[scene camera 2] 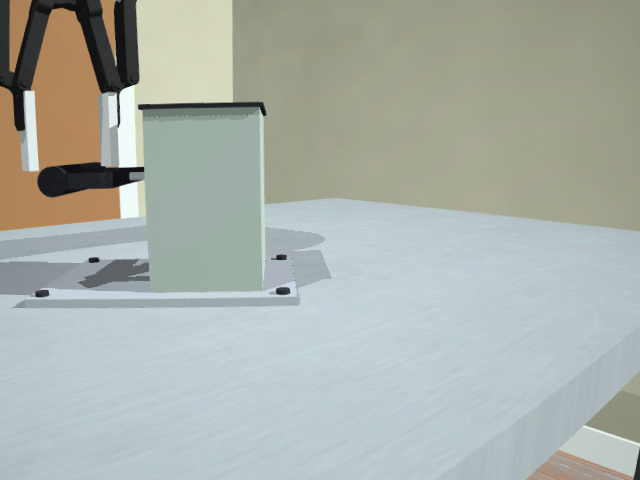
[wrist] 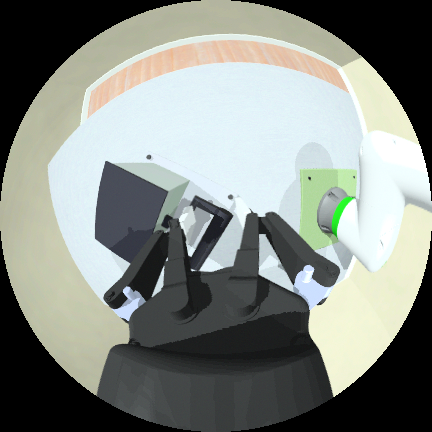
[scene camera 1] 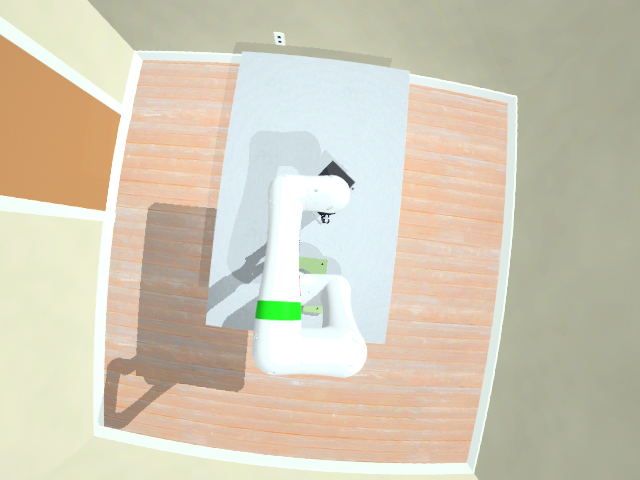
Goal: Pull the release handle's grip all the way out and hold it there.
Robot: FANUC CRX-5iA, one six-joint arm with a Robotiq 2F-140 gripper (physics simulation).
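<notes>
The release handle's black grip (scene camera 2: 71, 180) (wrist: 212, 242) is the outer bar of a loop on the side of a pale green housing (scene camera 2: 204, 201) (wrist: 172, 175) with a dark top. The loop stands out from the housing, and a short light rod shows where it meets the housing in scene camera 2. My gripper (scene camera 1: 325, 218) (scene camera 2: 69, 161) (wrist: 214, 210) is partly open and empty. It points down, with its white fingertips about at the height of the grip's top or slightly above. In the wrist view the fingertips lie on either side of the bar. In scene camera 1 my arm hides the handle.
The housing stands on a light base plate (scene camera 2: 160, 301) with dark bolts at its corners, on the grey-white table (scene camera 1: 310, 98) (scene camera 2: 361, 361). A green mounting plate (scene camera 1: 315, 264) (wrist: 312, 220) lies under the arm's base. The white arm (scene camera 1: 281, 248) reaches over the table.
</notes>
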